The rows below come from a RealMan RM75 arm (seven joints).
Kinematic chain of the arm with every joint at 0, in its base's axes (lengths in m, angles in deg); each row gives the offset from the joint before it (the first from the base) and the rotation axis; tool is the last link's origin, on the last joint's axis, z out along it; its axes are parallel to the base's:
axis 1: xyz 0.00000 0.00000 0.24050 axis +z
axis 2: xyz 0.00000 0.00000 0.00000 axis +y
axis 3: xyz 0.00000 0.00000 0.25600 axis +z
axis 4: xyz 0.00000 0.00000 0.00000 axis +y
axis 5: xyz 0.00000 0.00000 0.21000 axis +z
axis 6: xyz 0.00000 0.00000 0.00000 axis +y
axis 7: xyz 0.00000 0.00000 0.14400 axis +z
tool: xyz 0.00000 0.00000 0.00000
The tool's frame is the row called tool.
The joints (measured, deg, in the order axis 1, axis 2, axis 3, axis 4, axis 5, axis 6, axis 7), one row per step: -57.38, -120.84, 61.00, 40.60, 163.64, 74.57, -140.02; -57.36, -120.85, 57.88, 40.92, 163.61, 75.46, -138.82; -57.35, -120.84, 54.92, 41.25, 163.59, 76.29, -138.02; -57.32, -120.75, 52.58, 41.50, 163.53, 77.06, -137.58; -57.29, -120.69, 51.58, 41.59, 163.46, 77.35, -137.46; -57.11, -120.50, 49.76, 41.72, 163.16, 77.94, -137.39; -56.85, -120.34, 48.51, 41.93, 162.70, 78.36, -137.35
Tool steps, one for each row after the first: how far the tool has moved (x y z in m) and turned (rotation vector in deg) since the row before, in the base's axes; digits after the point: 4 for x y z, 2 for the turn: -0.0003, 0.0003, 0.0038, 0.29, -2.03, 0.84; -0.0004, 0.0004, 0.0039, 0.51, -1.99, 1.01; -0.0007, 0.0002, 0.0036, 0.46, -1.62, 1.03; -0.0004, 0.0001, 0.0016, 0.27, -0.74, 0.50; -0.0017, -0.0001, 0.0033, 0.55, -1.51, 1.21; -0.0013, -0.0001, 0.0026, 0.50, -1.28, 0.89
